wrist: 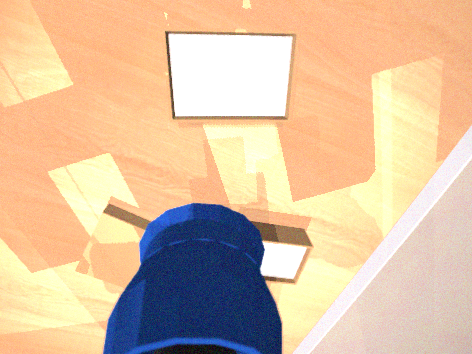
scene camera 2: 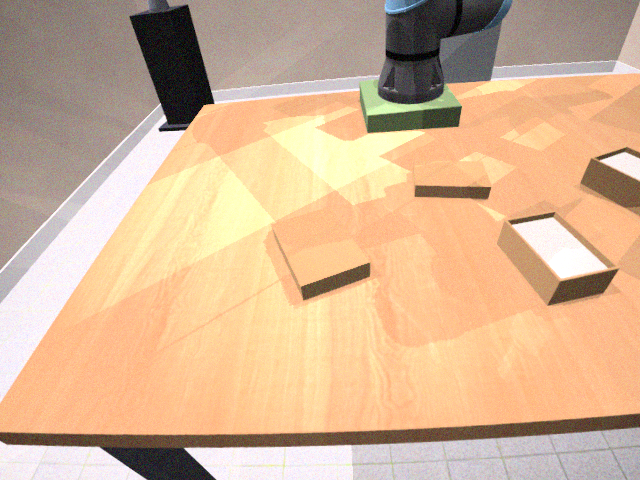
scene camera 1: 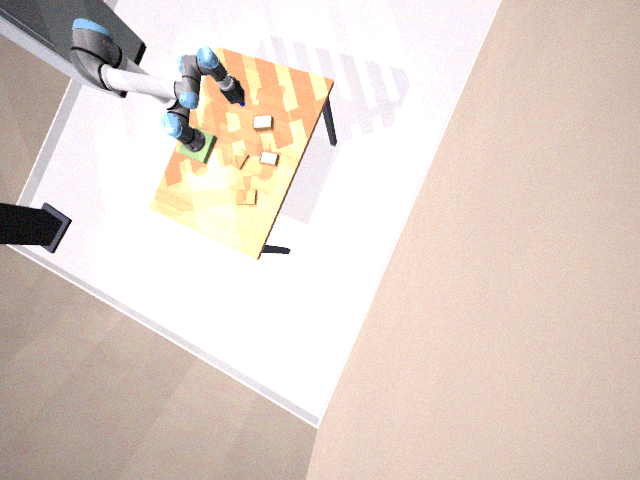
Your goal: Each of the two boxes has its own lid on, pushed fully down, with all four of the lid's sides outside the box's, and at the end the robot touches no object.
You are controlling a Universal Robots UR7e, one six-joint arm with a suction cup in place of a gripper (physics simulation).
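Frame: origin at the arm's base, x ahead, y left, z up, level; millimetres.
Seen in the pictures: end effector, tool point: [wrist: 202,256] [scene camera 1: 242,104]; arm's base, origin of the base link: [scene camera 2: 410,90] [scene camera 1: 195,141].
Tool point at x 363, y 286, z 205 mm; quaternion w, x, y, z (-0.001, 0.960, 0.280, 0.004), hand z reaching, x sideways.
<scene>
Offsets run from my tool point to a thing's top centre. Level surfaces: height alone.
Two open boxes with white insides stand apart on the table. One box @(35 mm left, 4 mm ahead, 208 mm down) [scene camera 1: 262,122] [scene camera 2: 610,181] [wrist: 230,75] is nearer the arm's tool; the other box @(156 mm right, 165 mm ahead, 213 mm down) [scene camera 1: 268,158] [scene camera 2: 580,287] [wrist: 286,260] is partly hidden behind the cup in the wrist view. Two lids lie on the table, top face up, off the boxes: one lid @(248 mm right, 30 mm back, 232 mm down) [scene camera 1: 240,160] [scene camera 2: 452,178] [wrist: 116,235] nearer the robot base, partly hidden in the wrist view, and another lid @(451 mm right, 149 mm ahead, 229 mm down) [scene camera 1: 246,197] [scene camera 2: 321,258] farther along. My blue suction cup [scene camera 1: 241,104] [wrist: 201,220] is open, holds nothing and hangs above the table, clear of boxes and lids.
The robot's base stands on a green block [scene camera 1: 207,155] [scene camera 2: 413,121] at the table's edge. The wooden table @(256 mm down) [scene camera 1: 206,217] [scene camera 2: 232,361] has its long edge beyond the boxes. A black stand [scene camera 1: 31,224] [scene camera 2: 173,67] stands on the floor away from the table.
</scene>
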